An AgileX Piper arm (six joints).
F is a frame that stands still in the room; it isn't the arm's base.
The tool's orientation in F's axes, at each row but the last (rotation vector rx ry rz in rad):
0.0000 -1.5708 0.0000
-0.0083 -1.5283 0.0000
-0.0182 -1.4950 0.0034
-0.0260 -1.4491 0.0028
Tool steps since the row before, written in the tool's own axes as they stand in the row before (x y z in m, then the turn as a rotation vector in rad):
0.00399 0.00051 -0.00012 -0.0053 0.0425 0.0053
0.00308 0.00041 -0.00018 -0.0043 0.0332 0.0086
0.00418 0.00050 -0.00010 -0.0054 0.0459 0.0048
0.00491 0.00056 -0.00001 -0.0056 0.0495 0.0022
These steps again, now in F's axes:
0.00012 0.00051 0.00399 -0.0053 0.0425 -0.0053
0.00031 0.00043 0.00307 -0.0086 0.0332 -0.0041
0.00042 0.00056 0.00415 -0.0048 0.0459 -0.0057
0.00061 0.00065 0.00486 -0.0022 0.0494 -0.0063

